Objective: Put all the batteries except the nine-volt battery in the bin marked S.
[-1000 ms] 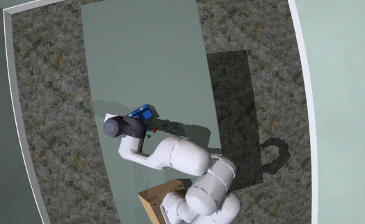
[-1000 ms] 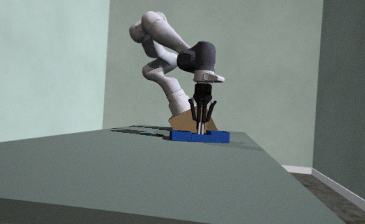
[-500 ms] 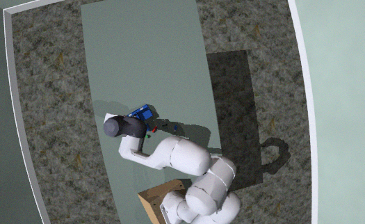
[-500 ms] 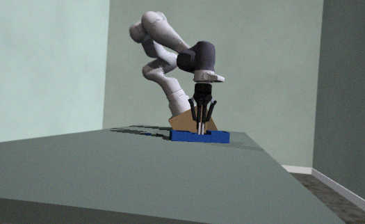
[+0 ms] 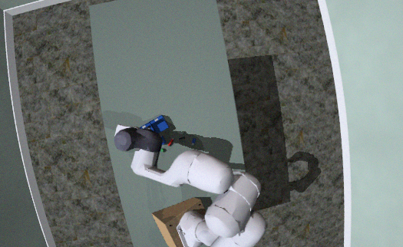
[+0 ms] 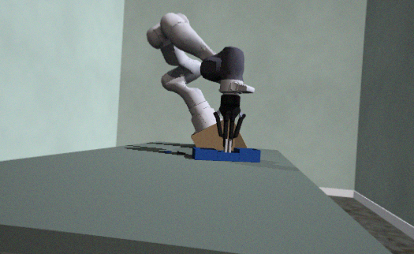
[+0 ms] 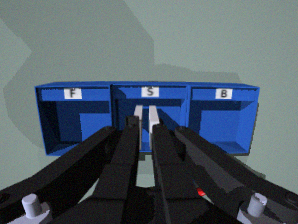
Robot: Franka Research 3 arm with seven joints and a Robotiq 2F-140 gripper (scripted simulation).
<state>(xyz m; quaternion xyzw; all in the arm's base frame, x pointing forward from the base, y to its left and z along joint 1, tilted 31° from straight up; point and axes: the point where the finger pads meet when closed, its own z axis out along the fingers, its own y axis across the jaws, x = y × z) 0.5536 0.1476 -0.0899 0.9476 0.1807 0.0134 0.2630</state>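
The blue bin is 3 cm below my hand. From my hand the other things lie so: blue nine-volt battery 8 cm to the right, 5 cm behind, 4 cm below; red cylindrical battery 13 cm to the right, 8 cm behind, 4 cm below; green item 12 cm behind, 7 cm to the right, 4 cm below.
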